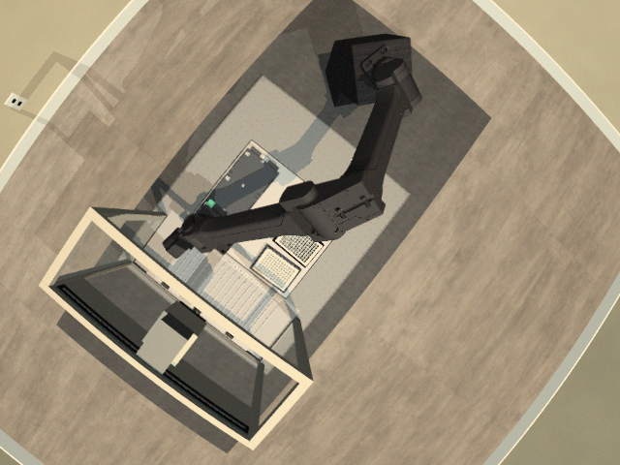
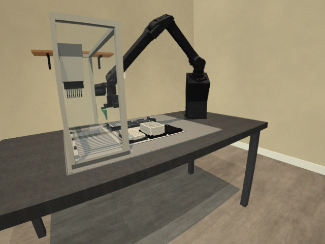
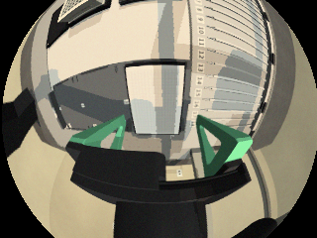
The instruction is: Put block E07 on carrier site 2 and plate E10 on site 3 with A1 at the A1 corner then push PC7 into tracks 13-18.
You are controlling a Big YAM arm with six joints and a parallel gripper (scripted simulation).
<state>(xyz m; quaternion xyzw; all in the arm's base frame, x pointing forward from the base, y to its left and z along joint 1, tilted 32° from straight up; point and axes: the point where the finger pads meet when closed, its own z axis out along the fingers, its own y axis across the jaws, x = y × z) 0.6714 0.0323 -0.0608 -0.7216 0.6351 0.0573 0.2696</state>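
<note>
The nest S2 is 230 mm to the left of my hand, 180 mm behind it and 60 mm below it. Also, from my hand: carrier PC7: 110 mm behind, 50 mm below, 20 mm to the right; white 384-well plate E10: 250 mm to the left, 70 mm behind, 50 mm below; nest S1: 290 mm behind, 200 mm to the left, 60 mm below.
</note>
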